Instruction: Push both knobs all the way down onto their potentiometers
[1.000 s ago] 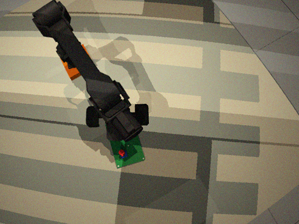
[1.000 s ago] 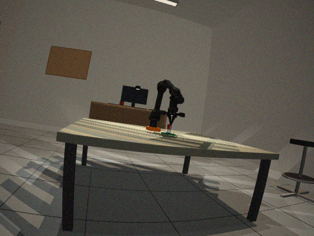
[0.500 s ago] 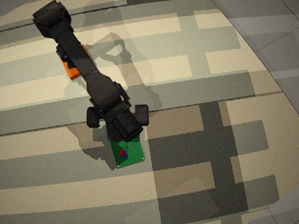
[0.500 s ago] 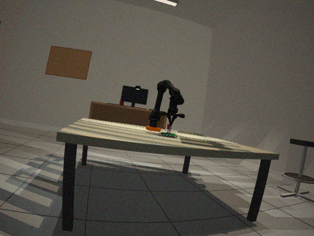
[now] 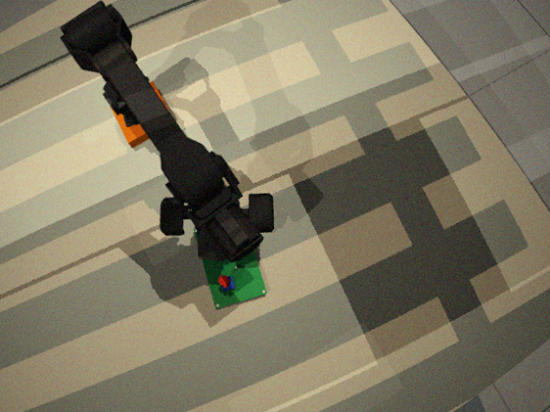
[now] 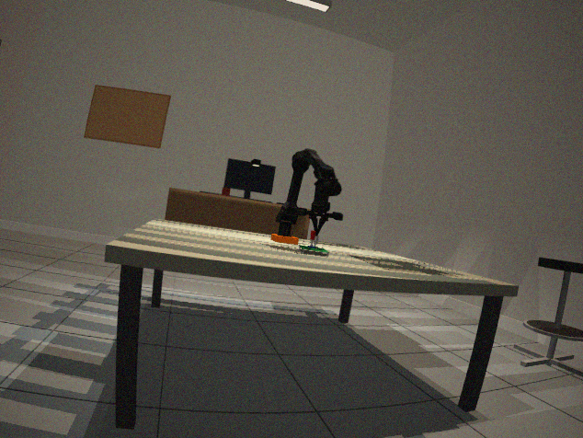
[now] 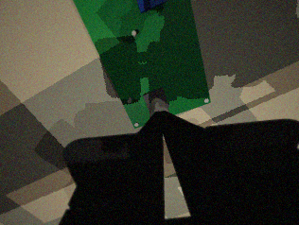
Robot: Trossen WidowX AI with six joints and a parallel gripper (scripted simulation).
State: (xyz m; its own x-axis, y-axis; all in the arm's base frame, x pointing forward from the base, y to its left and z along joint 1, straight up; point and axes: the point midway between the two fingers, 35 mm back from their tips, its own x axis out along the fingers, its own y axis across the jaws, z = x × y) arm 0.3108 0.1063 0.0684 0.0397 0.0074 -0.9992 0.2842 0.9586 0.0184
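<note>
My gripper tip is now 1 cm above the grey knob. The rest, counted from my gripper tip: red knob: 10 cm ahead, 3 cm to the right, 1 cm above.
</note>
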